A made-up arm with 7 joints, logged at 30 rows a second.
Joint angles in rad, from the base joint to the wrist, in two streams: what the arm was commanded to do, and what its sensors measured. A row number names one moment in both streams.
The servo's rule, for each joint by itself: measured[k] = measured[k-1] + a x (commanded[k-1-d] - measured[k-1]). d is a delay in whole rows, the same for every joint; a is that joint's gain. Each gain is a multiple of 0.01, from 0.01 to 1. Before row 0 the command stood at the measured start. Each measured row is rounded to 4 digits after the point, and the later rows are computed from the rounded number. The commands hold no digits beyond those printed.
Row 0, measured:
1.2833 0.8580 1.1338 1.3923 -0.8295 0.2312 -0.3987
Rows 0 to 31, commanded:
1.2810 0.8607 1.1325 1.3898 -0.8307 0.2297 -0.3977
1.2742 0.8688 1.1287 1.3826 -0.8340 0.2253 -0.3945
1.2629 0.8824 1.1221 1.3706 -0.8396 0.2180 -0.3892
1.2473 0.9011 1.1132 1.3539 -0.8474 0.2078 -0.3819
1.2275 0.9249 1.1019 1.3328 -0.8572 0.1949 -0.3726
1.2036 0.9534 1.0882 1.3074 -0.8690 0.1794 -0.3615
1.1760 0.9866 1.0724 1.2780 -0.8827 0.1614 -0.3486
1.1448 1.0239 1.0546 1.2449 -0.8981 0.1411 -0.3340
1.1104 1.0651 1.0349 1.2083 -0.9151 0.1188 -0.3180
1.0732 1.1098 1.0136 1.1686 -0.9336 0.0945 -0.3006
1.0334 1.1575 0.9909 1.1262 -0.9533 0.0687 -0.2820
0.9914 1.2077 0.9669 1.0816 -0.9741 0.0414 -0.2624
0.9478 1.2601 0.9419 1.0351 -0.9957 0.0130 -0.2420
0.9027 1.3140 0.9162 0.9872 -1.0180 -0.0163 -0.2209
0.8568 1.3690 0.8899 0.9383 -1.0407 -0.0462 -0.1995
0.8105 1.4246 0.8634 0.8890 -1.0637 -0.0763 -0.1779
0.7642 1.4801 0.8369 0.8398 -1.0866 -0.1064 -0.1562
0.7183 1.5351 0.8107 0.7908 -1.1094 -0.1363 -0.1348
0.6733 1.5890 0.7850 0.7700 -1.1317 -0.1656 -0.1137
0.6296 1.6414 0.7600 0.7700 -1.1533 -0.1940 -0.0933
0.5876 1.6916 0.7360 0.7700 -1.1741 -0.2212 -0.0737
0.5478 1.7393 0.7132 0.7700 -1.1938 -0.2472 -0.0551
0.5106 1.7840 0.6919 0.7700 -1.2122 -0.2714 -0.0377
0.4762 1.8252 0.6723 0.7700 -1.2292 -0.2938 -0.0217
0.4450 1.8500 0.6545 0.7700 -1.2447 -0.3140 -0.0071
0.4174 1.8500 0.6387 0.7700 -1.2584 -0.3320 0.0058
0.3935 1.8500 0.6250 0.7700 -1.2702 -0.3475 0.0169
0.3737 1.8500 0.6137 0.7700 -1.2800 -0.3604 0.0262
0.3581 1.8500 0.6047 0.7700 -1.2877 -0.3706 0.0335
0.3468 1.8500 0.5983 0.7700 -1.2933 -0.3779 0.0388
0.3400 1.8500 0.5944 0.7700 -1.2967 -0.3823 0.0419
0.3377 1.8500 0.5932 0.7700 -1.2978 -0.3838 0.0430
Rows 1 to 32, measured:
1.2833 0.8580 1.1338 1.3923 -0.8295 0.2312 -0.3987
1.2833 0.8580 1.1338 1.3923 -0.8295 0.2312 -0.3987
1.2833 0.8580 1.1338 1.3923 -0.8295 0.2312 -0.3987
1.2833 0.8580 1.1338 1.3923 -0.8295 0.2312 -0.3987
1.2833 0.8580 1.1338 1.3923 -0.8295 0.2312 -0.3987
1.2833 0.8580 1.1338 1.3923 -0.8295 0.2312 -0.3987
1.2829 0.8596 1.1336 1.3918 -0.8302 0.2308 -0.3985
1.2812 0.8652 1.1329 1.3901 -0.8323 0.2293 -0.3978
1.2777 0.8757 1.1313 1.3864 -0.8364 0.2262 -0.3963
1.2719 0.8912 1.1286 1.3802 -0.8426 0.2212 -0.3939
1.2635 0.9118 1.1246 1.3712 -0.8508 0.2141 -0.3903
1.2521 0.9372 1.1191 1.3591 -0.8610 0.2047 -0.3854
1.2376 0.9673 1.1121 1.3437 -0.8732 0.1930 -0.3791
1.2200 1.0018 1.1035 1.3249 -0.8871 0.1790 -0.3714
1.1992 1.0404 1.0932 1.3027 -0.9028 0.1627 -0.3623
1.1753 1.0827 1.0813 1.2772 -0.9200 0.1443 -0.3518
1.1483 1.1283 1.0677 1.2485 -0.9386 0.1239 -0.3399
1.1185 1.1767 1.0526 1.2168 -0.9585 0.1016 -0.3267
1.0861 1.2276 1.0360 1.1823 -0.9793 0.0777 -0.3123
1.0513 1.2803 1.0180 1.1452 -1.0010 0.0523 -0.2968
1.0143 1.3344 0.9988 1.1059 -1.0232 0.0257 -0.2803
0.9756 1.3894 0.9785 1.0647 -1.0459 -0.0018 -0.2629
0.9354 1.4447 0.9573 1.0220 -1.0687 -0.0300 -0.2448
0.8942 1.4998 0.9353 0.9781 -1.0915 -0.0587 -0.2261
0.8522 1.5542 0.9128 0.9386 -1.1140 -0.0876 -0.2070
0.8099 1.6074 0.8899 0.9066 -1.1360 -0.1163 -0.1877
0.7677 1.6588 0.8668 0.8806 -1.1573 -0.1446 -0.1683
0.7259 1.7079 0.8438 0.8596 -1.1777 -0.1723 -0.1491
0.6850 1.7543 0.8210 0.8426 -1.1970 -0.1991 -0.1302
0.6453 1.7975 0.7987 0.8288 -1.2150 -0.2247 -0.1118
0.6072 1.8295 0.7771 0.8176 -1.2316 -0.2488 -0.0940
0.5711 1.8420 0.7563 0.8086 -1.2466 -0.2713 -0.0770
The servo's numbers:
d 6
a 0.19 0.61 0.15 0.19 0.56 0.27 0.17

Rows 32 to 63, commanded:
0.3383 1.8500 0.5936 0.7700 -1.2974 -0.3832 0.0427
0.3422 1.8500 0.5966 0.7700 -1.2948 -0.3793 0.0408
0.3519 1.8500 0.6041 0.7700 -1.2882 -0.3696 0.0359
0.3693 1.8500 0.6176 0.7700 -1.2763 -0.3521 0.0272
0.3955 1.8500 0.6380 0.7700 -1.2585 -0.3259 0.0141
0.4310 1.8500 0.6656 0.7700 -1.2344 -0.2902 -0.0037
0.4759 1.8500 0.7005 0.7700 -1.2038 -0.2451 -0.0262
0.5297 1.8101 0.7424 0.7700 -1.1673 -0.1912 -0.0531
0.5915 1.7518 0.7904 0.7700 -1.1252 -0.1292 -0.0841
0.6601 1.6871 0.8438 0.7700 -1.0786 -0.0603 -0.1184
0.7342 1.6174 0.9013 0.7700 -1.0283 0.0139 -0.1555
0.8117 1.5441 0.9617 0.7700 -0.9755 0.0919 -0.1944
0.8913 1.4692 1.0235 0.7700 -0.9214 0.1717 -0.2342
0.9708 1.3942 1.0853 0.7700 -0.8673 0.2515 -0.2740
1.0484 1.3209 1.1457 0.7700 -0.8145 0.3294 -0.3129
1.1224 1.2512 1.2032 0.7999 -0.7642 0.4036 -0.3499
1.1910 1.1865 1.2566 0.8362 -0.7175 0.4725 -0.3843
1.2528 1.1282 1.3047 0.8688 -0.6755 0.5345 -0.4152
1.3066 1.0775 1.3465 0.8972 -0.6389 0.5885 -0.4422
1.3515 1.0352 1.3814 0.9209 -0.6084 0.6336 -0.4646
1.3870 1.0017 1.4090 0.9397 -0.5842 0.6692 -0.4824
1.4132 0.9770 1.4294 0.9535 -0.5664 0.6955 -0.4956
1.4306 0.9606 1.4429 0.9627 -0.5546 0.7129 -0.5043
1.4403 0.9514 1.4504 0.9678 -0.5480 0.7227 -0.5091
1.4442 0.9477 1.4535 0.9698 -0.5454 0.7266 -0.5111
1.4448 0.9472 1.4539 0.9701 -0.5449 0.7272 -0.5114
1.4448 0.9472 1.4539 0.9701 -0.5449 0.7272 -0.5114
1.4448 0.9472 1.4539 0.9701 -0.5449 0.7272 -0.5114
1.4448 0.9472 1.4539 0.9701 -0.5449 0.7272 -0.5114
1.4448 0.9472 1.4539 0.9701 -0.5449 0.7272 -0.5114
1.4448 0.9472 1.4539 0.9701 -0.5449 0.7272 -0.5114
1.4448 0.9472 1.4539 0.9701 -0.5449 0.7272 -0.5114
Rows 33 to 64, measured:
0.5374 1.8469 0.7366 0.8013 -1.2598 -0.2919 -0.0610
0.5063 1.8488 0.7182 0.7954 -1.2711 -0.3104 -0.0462
0.4781 1.8495 0.7012 0.7906 -1.2804 -0.3267 -0.0327
0.4532 1.8498 0.6858 0.7867 -1.2876 -0.3405 -0.0205
0.4317 1.8499 0.6721 0.7835 -1.2927 -0.3518 -0.0099
0.4138 1.8500 0.6603 0.7809 -1.2956 -0.3604 -0.0009
0.3995 1.8500 0.6503 0.7788 -1.2966 -0.3666 0.0065
0.3886 1.8500 0.6422 0.7771 -1.2956 -0.3700 0.0123
0.3816 1.8500 0.6365 0.7758 -1.2915 -0.3699 0.0163
0.3793 1.8500 0.6337 0.7747 -1.2830 -0.3651 0.0182
0.3824 1.8500 0.6343 0.7738 -1.2693 -0.3545 0.0175
0.3916 1.8500 0.6390 0.7731 -1.2498 -0.3371 0.0139
0.4076 1.8500 0.6482 0.7725 -1.2240 -0.3123 0.0071
0.4308 1.8257 0.6623 0.7720 -1.1922 -0.2796 -0.0031
0.4613 1.7806 0.6815 0.7716 -1.1547 -0.2390 -0.0169
0.4991 1.7236 0.7058 0.7713 -1.1121 -0.1908 -0.0342
0.5438 1.6588 0.7351 0.7711 -1.0652 -0.1355 -0.0548
0.5947 1.5888 0.7691 0.7709 -1.0150 -0.0741 -0.0785
0.6511 1.5158 0.8073 0.7707 -0.9626 -0.0077 -0.1050
0.7118 1.4416 0.8490 0.7706 -0.9092 0.0623 -0.1337
0.7758 1.3680 0.8935 0.7705 -0.8562 0.1344 -0.1642
0.8417 1.2968 0.9400 0.7761 -0.8047 0.2071 -0.1958
0.9081 1.2295 0.9875 0.7875 -0.7559 0.2788 -0.2278
0.9736 1.1677 1.0351 0.8029 -0.7109 0.3478 -0.2597
1.0369 1.1127 1.0818 0.8208 -0.6706 0.4128 -0.2907
1.0967 1.0654 1.1267 0.8398 -0.6358 0.4724 -0.3203
1.1519 1.0265 1.1690 0.8588 -0.6069 0.5255 -0.3479
1.2015 0.9963 1.2081 0.8768 -0.5842 0.5714 -0.3730
1.2450 0.9745 1.2433 0.8931 -0.5676 0.6096 -0.3953
1.2821 0.9604 1.2744 0.9073 -0.5566 0.6401 -0.4146
1.3129 0.9527 1.3013 0.9192 -0.5503 0.6635 -0.4310
1.3380 0.9493 1.3242 0.9289 -0.5473 0.6807 -0.4447

